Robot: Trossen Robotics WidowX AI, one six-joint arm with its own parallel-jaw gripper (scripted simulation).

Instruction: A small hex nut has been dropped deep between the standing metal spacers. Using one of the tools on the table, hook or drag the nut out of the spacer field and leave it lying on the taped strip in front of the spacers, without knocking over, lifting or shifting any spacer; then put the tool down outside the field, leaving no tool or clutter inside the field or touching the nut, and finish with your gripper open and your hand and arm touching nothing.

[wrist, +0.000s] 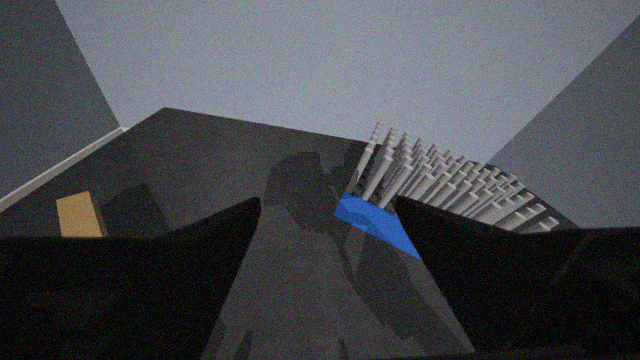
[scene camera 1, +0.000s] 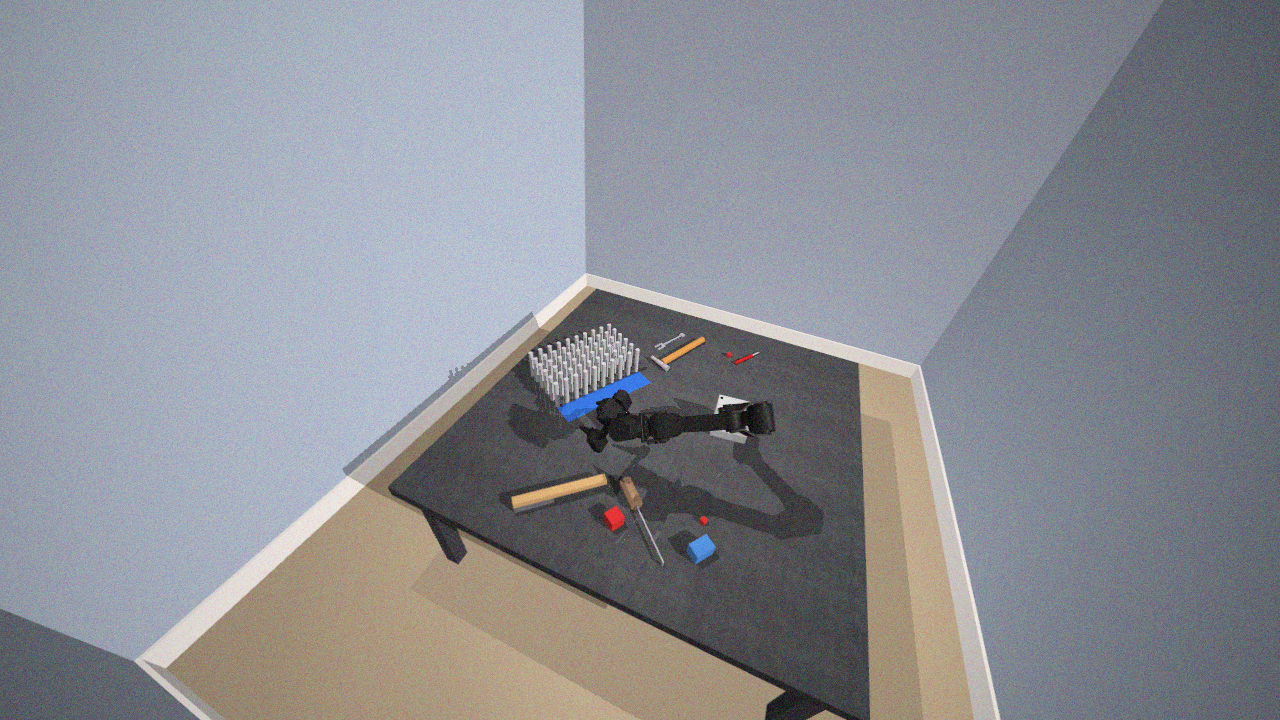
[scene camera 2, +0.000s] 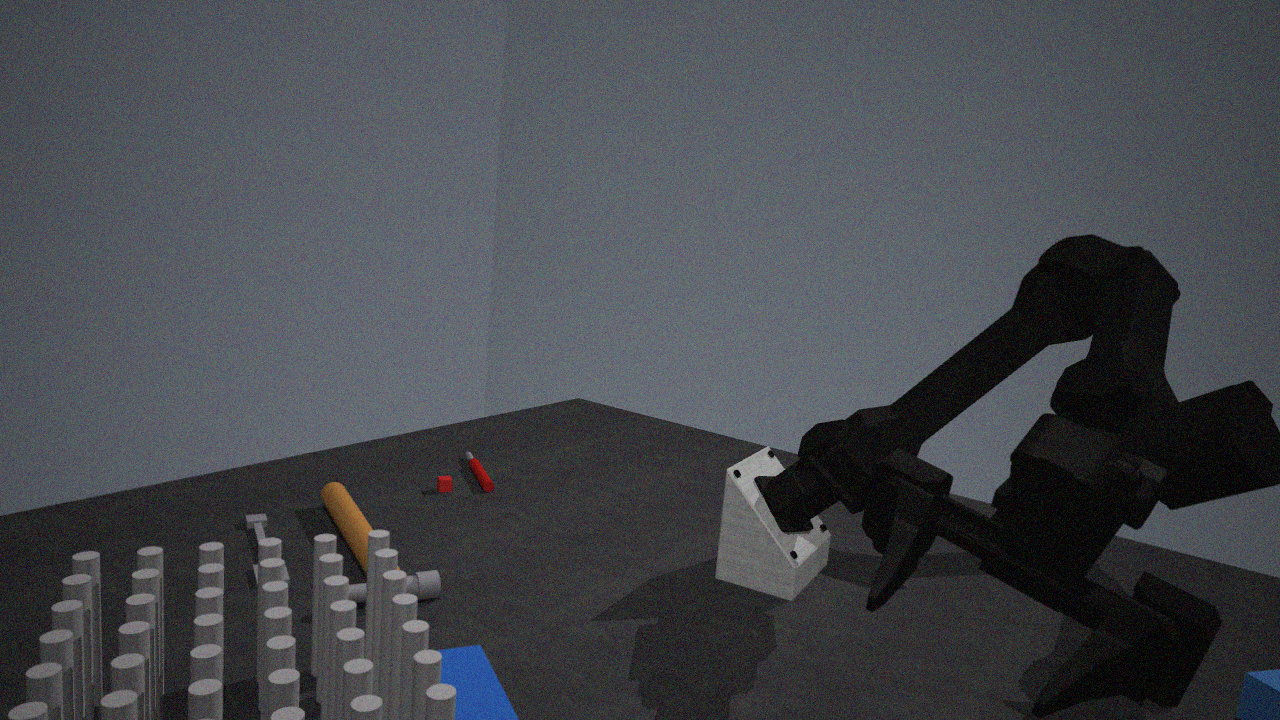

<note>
The gripper (scene camera 2: 948,654) is open, with nothing in its grasp. Also in view: an orange-handled hammer (scene camera 2: 354,526) and a blue taped strip (scene camera 1: 585,404).
The gripper also shows in the wrist view (wrist: 329,203) and in scene camera 1 (scene camera 1: 588,414). The blue taped strip shows as well in the wrist view (wrist: 372,219).
</note>
